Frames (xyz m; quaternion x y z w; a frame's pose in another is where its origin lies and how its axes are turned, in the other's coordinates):
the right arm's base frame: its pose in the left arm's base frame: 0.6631 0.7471 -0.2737 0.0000 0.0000 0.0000 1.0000
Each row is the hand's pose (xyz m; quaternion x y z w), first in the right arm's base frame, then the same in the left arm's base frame.
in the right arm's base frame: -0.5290 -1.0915 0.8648 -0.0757 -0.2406 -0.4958 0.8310
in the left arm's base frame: 0.1341 -0.3444 0.5911 -0.0757 -0.2406 -0.4958 0.8310
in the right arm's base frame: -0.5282 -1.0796 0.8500 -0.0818 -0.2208 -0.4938 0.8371
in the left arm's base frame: 0.1349 -0.3325 0.5763 -0.0818 -0.2208 -0.4938 0.8371
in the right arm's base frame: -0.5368 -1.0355 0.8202 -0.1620 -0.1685 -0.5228 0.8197
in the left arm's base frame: 0.1263 -0.2884 0.5465 -0.1620 -0.1685 -0.5228 0.8198
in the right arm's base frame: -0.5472 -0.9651 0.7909 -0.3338 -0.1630 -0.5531 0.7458
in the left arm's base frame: 0.1159 -0.2180 0.5172 -0.3338 -0.1630 -0.5531 0.7458
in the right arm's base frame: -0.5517 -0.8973 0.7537 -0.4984 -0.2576 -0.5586 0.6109
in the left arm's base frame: 0.1114 -0.1502 0.4800 -0.4984 -0.2576 -0.5586 0.6109
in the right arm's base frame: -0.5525 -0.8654 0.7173 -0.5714 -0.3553 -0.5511 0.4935
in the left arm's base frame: 0.1106 -0.1183 0.4436 -0.5714 -0.3553 -0.5511 0.4935
